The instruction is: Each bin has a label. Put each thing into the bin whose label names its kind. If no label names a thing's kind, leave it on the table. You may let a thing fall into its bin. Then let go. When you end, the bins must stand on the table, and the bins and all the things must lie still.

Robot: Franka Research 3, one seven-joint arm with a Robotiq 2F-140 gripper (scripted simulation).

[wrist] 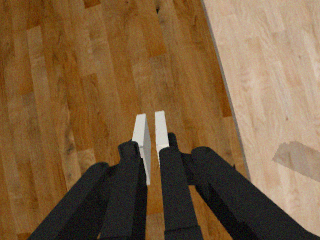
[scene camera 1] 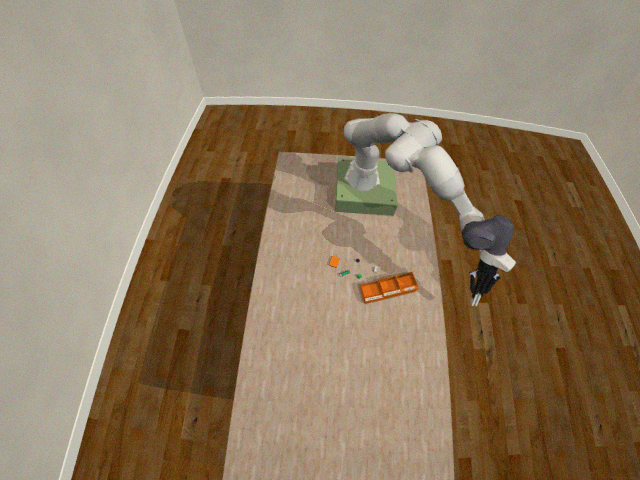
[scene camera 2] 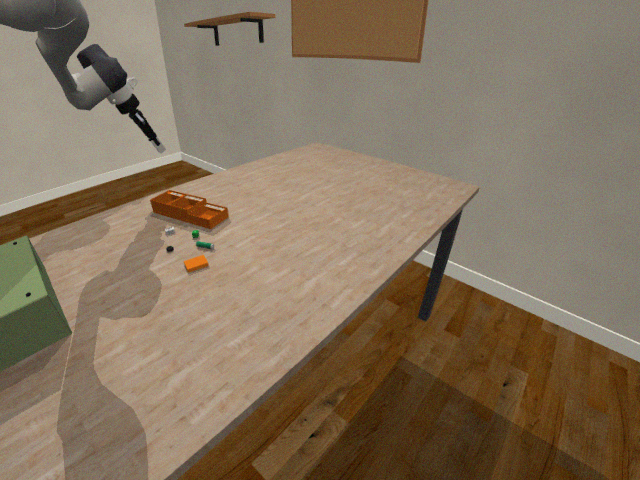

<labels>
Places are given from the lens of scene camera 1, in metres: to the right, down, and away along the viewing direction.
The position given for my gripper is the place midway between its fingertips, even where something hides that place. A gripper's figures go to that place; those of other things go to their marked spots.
my gripper [scene camera 1: 473,303]: 0.66, 0.27, 1.19
orange bin tray [scene camera 1: 402,284]: 0.39, 0.21, 1.35
</labels>
